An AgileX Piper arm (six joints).
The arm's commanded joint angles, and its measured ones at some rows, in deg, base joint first. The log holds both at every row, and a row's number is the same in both.
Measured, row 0: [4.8 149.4 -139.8 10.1 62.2 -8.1]
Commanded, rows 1 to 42: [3.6 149.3 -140.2 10.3 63.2 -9.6]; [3.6 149.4 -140.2 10.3 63.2 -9.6]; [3.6 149.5 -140.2 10.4 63.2 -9.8]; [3.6 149.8 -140.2 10.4 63.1 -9.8]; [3.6 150.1 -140.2 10.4 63.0 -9.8]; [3.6 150.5 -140.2 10.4 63.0 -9.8]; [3.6 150.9 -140.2 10.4 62.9 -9.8]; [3.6 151.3 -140.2 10.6 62.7 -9.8]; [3.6 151.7 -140.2 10.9 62.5 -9.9]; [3.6 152.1 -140.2 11.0 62.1 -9.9]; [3.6 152.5 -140.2 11.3 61.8 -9.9]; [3.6 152.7 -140.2 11.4 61.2 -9.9]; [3.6 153.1 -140.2 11.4 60.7 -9.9]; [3.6 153.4 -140.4 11.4 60.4 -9.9]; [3.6 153.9 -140.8 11.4 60.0 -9.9]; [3.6 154.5 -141.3 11.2 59.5 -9.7]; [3.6 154.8 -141.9 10.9 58.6 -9.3]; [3.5 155.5 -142.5 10.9 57.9 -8.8]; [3.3 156.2 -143.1 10.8 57.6 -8.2]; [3.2 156.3 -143.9 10.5 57.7 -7.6]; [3.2 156.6 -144.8 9.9 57.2 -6.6]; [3.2 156.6 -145.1 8.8 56.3 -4.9]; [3.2 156.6 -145.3 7.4 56.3 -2.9]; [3.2 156.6 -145.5 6.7 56.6 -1.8]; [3.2 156.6 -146.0 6.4 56.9 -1.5]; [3.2 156.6 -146.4 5.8 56.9 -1.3]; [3.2 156.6 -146.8 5.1 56.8 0.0]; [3.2 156.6 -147.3 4.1 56.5 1.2]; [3.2 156.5 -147.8 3.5 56.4 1.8]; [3.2 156.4 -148.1 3.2 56.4 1.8]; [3.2 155.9 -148.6 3.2 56.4 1.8]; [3.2 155.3 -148.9 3.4 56.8 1.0]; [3.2 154.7 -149.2 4.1 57.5 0.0]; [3.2 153.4 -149.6 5.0 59.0 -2.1]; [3.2 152.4 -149.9 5.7 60.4 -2.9]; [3.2 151.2 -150.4 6.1 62.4 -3.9]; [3.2 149.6 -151.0 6.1 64.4 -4.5]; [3.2 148.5 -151.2 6.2 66.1 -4.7]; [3.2 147.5 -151.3 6.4 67.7 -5.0]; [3.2 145.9 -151.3 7.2 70.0 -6.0]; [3.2 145.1 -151.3 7.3 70.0 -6.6]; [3.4 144.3 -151.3 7.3 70.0 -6.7]
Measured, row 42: [3.6 149.1 -150.6 6.4 66.4 -4.3]
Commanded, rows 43 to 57: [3.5 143.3 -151.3 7.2 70.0 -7.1]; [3.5 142.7 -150.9 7.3 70.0 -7.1]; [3.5 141.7 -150.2 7.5 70.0 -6.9]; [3.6 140.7 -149.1 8.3 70.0 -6.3]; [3.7 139.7 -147.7 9.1 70.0 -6.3]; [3.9 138.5 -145.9 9.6 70.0 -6.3]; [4.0 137.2 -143.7 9.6 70.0 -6.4]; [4.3 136.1 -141.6 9.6 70.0 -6.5]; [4.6 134.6 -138.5 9.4 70.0 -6.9]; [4.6 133.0 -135.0 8.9 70.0 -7.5]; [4.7 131.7 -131.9 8.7 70.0 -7.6]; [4.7 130.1 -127.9 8.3 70.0 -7.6]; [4.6 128.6 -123.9 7.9 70.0 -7.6]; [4.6 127.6 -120.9 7.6 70.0 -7.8]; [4.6 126.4 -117.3 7.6 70.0 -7.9]
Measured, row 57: [4.7 131.6 -129.1 9.1 69.6 -7.0]
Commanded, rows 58 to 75: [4.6 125.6 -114.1 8.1 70.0 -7.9]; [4.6 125.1 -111.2 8.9 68.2 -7.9]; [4.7 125.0 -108.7 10.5 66.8 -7.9]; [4.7 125.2 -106.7 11.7 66.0 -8.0]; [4.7 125.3 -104.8 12.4 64.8 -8.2]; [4.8 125.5 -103.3 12.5 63.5 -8.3]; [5.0 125.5 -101.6 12.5 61.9 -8.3]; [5.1 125.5 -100.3 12.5 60.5 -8.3]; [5.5 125.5 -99.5 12.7 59.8 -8.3]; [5.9 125.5 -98.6 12.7 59.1 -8.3]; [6.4 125.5 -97.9 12.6 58.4 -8.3]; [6.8 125.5 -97.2 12.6 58.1 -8.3]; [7.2 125.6 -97.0 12.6 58.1 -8.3]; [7.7 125.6 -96.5 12.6 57.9 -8.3]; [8.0 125.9 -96.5 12.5 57.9 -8.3]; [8.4 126.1 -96.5 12.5 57.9 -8.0]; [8.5 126.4 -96.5 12.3 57.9 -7.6]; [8.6 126.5 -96.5 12.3 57.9 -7.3]
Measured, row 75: [8.0 126.1 -96.8 12.5 58.6 -7.7]
